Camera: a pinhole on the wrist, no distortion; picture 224 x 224 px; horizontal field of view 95.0 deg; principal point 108.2 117.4 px. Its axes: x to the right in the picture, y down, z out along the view. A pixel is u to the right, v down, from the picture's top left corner.
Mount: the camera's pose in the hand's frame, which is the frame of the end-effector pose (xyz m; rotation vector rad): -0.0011 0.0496 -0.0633 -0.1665 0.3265 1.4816
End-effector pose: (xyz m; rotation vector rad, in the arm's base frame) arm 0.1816 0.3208 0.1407 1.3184 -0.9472 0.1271
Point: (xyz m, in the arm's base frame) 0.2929 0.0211 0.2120
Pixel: 13.2 12.2
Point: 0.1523 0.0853 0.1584
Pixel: 38.3 86.1
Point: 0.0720 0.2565 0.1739
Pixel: 85.4 140.2
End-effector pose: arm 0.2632 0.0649 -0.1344 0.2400 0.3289 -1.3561
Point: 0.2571 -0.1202 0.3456
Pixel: 52.3 127.3
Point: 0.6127 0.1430 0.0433
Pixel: 179.1 157.7
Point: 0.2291 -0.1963 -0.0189
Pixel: 16.3 36.1
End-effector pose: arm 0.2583 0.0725 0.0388 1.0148 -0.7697 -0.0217
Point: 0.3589 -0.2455 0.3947
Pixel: 88.6 20.9
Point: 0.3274 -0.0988 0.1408
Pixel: 26.3 16.3
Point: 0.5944 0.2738 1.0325
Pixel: outside the picture
